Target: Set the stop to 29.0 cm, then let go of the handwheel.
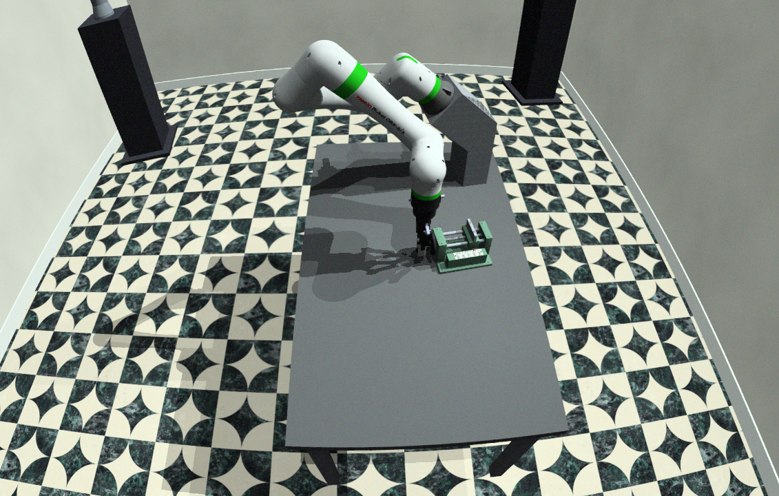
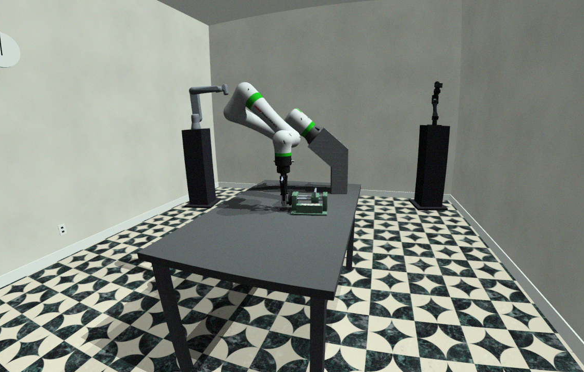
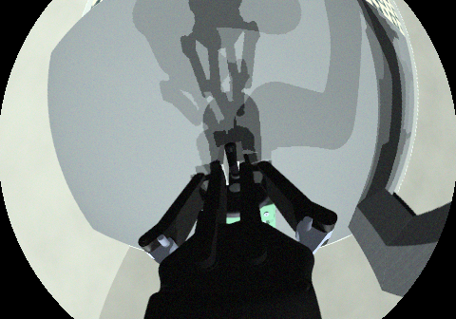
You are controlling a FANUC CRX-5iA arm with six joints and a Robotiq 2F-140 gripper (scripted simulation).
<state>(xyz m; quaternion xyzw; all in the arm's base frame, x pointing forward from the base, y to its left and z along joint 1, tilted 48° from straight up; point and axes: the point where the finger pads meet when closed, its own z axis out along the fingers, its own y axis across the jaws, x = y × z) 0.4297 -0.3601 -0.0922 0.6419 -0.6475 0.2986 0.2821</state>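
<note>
The black handwheel is 20 mm to the left of my hand and 10 mm below it. Round my hand: green stop fixture (180 mm to the left, 30 mm above, 20 mm ahead).
</note>
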